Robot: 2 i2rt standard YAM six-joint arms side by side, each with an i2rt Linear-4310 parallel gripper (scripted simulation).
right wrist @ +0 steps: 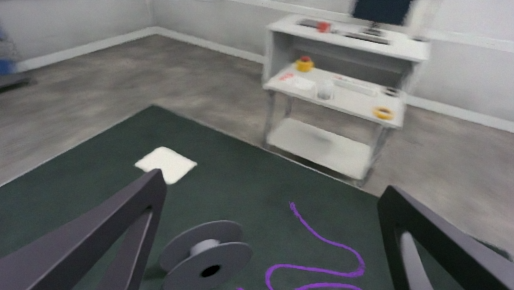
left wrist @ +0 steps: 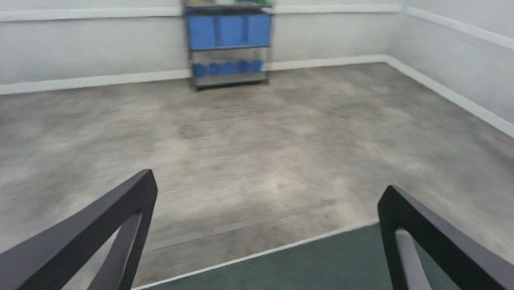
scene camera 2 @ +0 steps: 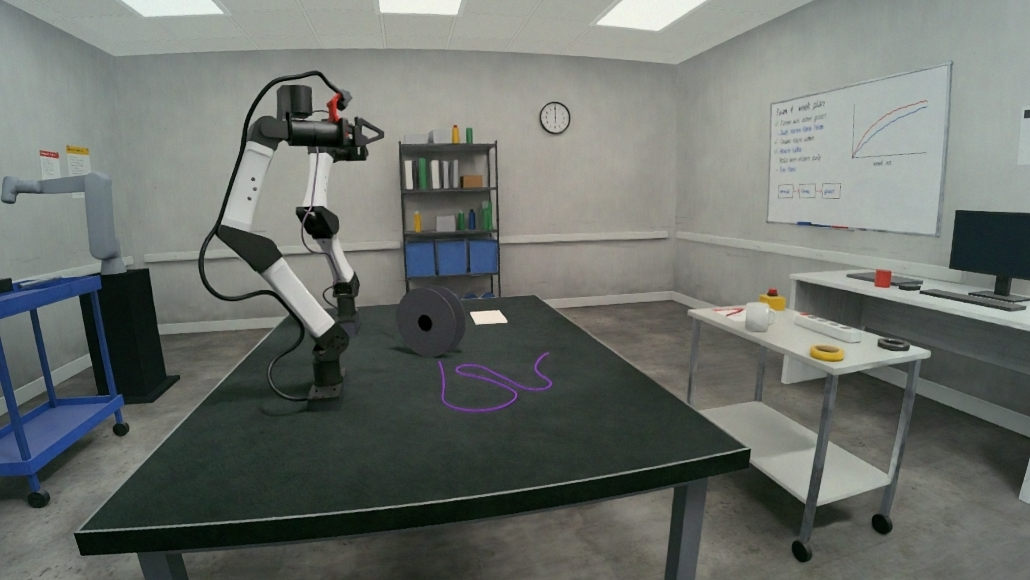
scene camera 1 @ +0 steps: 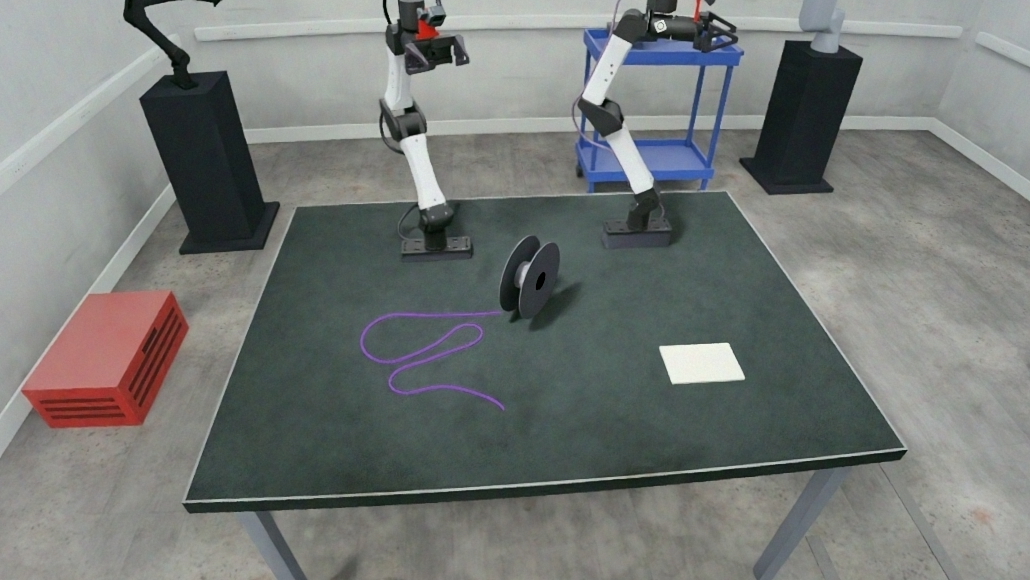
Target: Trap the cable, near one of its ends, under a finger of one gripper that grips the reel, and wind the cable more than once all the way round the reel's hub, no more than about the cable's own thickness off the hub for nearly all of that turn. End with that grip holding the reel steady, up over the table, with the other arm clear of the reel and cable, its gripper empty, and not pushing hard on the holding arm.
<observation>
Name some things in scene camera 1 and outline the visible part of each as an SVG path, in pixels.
The right gripper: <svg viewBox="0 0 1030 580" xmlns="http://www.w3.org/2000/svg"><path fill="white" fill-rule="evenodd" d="M404 45L404 69L407 75L427 72L428 68L429 71L434 70L435 65L452 64L452 45L455 67L469 64L469 57L464 48L462 36L439 35L438 32L435 32L435 27L427 27L424 20L419 21L420 34L414 34L407 44Z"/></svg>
A white card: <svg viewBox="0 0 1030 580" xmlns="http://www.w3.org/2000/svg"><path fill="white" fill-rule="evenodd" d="M745 378L728 343L660 347L672 384L744 380Z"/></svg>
A dark grey reel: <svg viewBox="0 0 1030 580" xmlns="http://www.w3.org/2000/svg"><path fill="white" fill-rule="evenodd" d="M534 235L526 236L514 248L503 270L499 286L501 308L504 311L510 312L519 307L521 317L526 320L536 316L547 302L554 287L560 264L558 245L554 242L548 242L541 247L539 239Z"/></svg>
</observation>
